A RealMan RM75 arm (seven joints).
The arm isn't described. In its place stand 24 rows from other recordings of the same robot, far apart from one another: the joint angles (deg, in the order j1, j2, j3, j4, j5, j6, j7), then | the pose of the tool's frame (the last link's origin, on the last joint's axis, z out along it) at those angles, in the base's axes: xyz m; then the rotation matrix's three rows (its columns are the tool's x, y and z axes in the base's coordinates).
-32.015, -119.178, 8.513, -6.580, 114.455, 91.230, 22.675 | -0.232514 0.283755 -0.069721; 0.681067 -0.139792 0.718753; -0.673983 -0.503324 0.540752; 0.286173 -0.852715 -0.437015
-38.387, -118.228, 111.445, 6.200, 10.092, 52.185, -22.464 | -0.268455 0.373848 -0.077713; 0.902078 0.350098 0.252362; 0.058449 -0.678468 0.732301; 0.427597 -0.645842 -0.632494
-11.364, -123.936, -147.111, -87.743, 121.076, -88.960, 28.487 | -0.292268 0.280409 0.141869; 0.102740 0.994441 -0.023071; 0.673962 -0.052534 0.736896; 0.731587 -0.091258 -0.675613
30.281, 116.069, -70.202, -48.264, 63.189, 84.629, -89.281 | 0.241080 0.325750 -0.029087; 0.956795 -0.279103 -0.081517; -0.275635 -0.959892 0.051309; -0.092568 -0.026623 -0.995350
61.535, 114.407, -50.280, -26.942, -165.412, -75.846, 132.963 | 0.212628 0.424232 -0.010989; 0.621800 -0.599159 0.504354; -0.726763 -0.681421 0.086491; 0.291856 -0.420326 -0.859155
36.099, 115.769, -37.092, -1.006, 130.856, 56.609, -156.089 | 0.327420 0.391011 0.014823; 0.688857 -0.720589 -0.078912; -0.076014 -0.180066 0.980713; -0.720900 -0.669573 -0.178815
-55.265, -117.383, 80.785, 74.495, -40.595, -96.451, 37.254 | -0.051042 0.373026 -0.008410; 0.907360 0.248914 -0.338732; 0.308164 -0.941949 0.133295; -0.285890 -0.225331 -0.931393
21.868, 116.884, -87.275, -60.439, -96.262, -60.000, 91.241 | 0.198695 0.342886 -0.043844; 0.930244 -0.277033 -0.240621; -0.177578 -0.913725 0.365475; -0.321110 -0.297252 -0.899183
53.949, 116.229, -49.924, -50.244, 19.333, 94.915, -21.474 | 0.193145 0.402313 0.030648; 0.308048 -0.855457 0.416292; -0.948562 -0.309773 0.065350; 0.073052 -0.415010 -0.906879
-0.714, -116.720, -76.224, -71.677, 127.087, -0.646, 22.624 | -0.288300 0.329388 0.002405; 0.543975 0.821748 -0.169767; 0.386577 -0.065858 0.919903; 0.744748 -0.566032 -0.353494
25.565, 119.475, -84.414, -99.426, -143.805, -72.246, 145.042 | 0.111197 0.358277 0.033868; 0.934352 -0.335779 0.119328; -0.338942 -0.734007 0.588517; -0.110025 -0.590327 -0.799630
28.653, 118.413, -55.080, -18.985, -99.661, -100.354, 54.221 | 0.246027 0.260490 -0.049704; 0.735398 -0.174228 -0.654854; -0.166796 -0.983190 0.074274; -0.656786 0.054606 -0.752097
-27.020, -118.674, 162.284, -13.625, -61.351, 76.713, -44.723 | -0.355507 0.315551 0.022829; 0.573050 0.790588 0.215835; 0.098381 -0.327827 0.939601; 0.813594 -0.517204 -0.265640
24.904, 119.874, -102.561, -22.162, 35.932, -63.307, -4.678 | 0.294988 0.370385 0.032014; 0.724114 -0.676979 -0.131750; 0.241502 0.069953 0.967876; -0.646015 -0.732670 0.214146
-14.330, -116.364, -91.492, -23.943, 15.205, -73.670, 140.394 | -0.305371 0.309616 0.021939; 0.485763 0.755309 0.439936; -0.093892 -0.455306 0.885370; 0.869033 -0.471386 -0.150254
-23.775, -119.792, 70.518, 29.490, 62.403, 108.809, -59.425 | -0.192728 0.268502 -0.001611; 0.377485 0.124204 0.917648; 0.007272 -0.991331 0.131186; 0.925987 -0.042848 -0.375115
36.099, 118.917, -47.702, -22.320, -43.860, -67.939, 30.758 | 0.231882 0.419404 0.067905; 0.620887 -0.599168 -0.505467; 0.353325 -0.361696 0.862750; -0.699757 -0.714265 -0.012871
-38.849, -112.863, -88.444, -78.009, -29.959, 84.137, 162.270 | -0.160657 0.375941 0.004986; 0.301812 0.793348 -0.528685; 0.939382 -0.152834 0.306924; 0.162697 -0.589271 -0.791384
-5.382, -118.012, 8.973, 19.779, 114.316, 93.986, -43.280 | -0.391717 0.168665 0.014932; 0.670025 0.691794 0.269234; 0.227866 -0.536840 0.812330; 0.706500 -0.482932 -0.517333
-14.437, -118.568, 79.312, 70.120, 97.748, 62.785, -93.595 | -0.207374 0.334959 -0.002751; 0.893198 0.355369 0.275517; 0.186145 -0.849970 0.492850; 0.409325 -0.388927 -0.825342
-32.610, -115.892, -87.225, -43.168, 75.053, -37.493, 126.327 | -0.200060 0.405717 -0.054279; 0.977459 -0.029106 0.209108; -0.153992 -0.775852 0.611833; 0.144429 -0.630243 -0.762846
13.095, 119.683, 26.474, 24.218, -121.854, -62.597, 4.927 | 0.314578 0.253006 -0.091268; 0.624796 -0.770476 -0.126476; -0.158768 -0.283972 0.945597; -0.764475 -0.570725 -0.299751
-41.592, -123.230, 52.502, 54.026, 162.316, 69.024, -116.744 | -0.253528 0.402986 0.001562; 0.808823 0.390533 -0.439647; 0.560192 -0.739098 0.374059; -0.178859 -0.548834 -0.816573
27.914, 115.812, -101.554, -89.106, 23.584, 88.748, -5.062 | 0.181852 0.317299 -0.018716; 0.585921 -0.531492 0.611729; -0.778202 -0.579602 0.241793; 0.226048 -0.617720 -0.753209
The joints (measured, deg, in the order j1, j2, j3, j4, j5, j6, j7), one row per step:
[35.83 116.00 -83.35 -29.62 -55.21 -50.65 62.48]
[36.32 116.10 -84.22 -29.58 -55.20 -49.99 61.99]
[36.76 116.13 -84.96 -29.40 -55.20 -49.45 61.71]
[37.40 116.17 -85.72 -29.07 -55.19 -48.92 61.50]
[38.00 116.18 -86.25 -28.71 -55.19 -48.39 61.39]
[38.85 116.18 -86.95 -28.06 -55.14 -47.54 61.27]
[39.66 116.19 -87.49 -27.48 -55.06 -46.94 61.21]
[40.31 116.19 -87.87 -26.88 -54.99 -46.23 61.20]
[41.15 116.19 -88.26 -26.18 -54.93 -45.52 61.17]
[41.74 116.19 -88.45 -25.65 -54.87 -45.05 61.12]
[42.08 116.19 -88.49 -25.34 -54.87 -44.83 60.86]
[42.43 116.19 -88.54 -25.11 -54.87 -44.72 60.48]
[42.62 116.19 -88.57 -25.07 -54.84 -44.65 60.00]
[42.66 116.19 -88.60 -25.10 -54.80 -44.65 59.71]
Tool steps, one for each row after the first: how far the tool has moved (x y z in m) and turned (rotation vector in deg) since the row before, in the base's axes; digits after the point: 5 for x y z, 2 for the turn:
[-0.00294 0.00072 -0.00351 -0.21 -1.01 0.65]
[-0.00176 0.00056 -0.00286 -0.27 -0.84 0.38]
[-0.00251 0.00094 -0.00323 -0.37 -0.83 0.42]
[-0.00181 0.00127 -0.00229 -0.23 -0.69 0.20]
[-0.00160 0.00192 -0.00305 -0.26 -0.99 0.03]
[-0.00212 0.00179 -0.00245 -0.25 -0.70 0.11]
[-0.00051 0.00172 -0.00183 -0.09 -0.67 -0.24]
[-0.00138 0.00217 -0.00197 -0.12 -0.73 -0.11]
[-0.00082 0.00160 -0.00114 -0.03 -0.47 -0.11]
[-0.00050 0.00094 -0.00051 0.07 -0.38 0.11]
[-0.00121 0.00090 -0.00046 0.07 -0.39 0.36]
[-0.00110 0.00064 -0.00008 0.17 -0.34 0.45]
[-0.00049 0.00015 0.00001 0.10 -0.16 0.27]

